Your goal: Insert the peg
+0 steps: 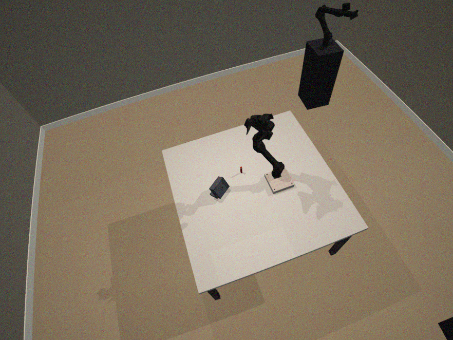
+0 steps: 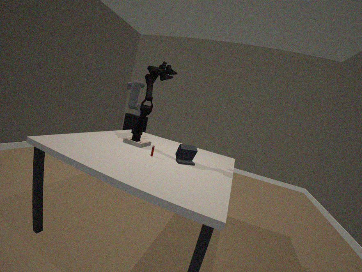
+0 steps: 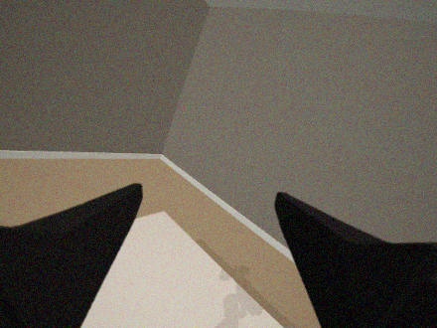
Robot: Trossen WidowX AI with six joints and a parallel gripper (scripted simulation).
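My gripper tip is 580 mm above the red square-sided peg, 180 mm to the left of it and 40 mm short of it. From my gripper tip the other things lie so: sloped panel 560 mm below, 260 mm ahead, 50 mm to the right.
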